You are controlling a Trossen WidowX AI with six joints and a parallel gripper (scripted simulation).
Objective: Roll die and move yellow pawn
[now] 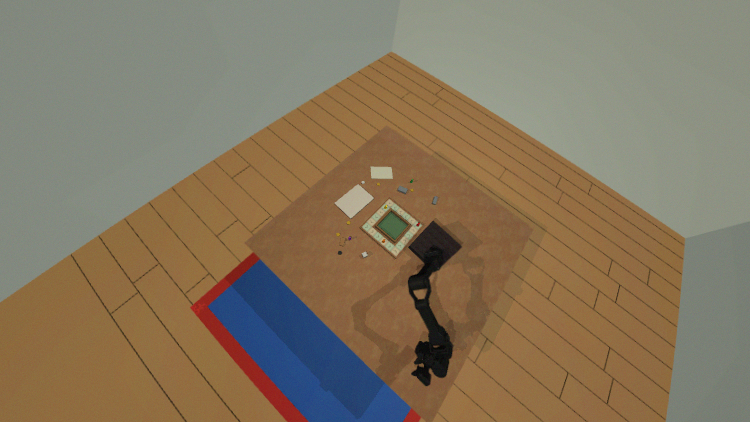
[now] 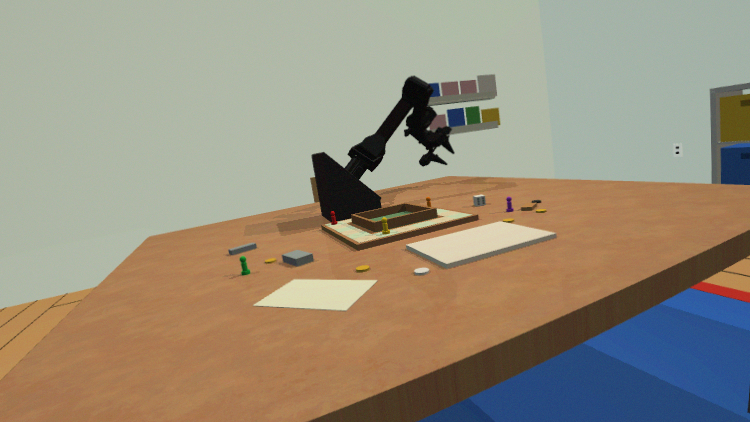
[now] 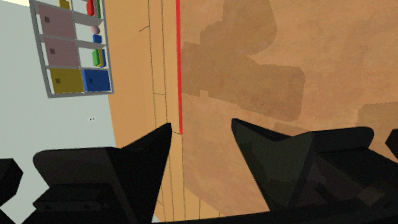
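My gripper tip is 50 cm short of the white die, 31 cm to the left of it and 8 cm above it. Round my gripper tip: green felt 47 cm ahead, 56 cm to the right, 9 cm below; then purple pawn 63 cm ahead, 33 cm to the right, 8 cm below; then orange pawn 46 cm ahead, 44 cm to the right, 7 cm below.
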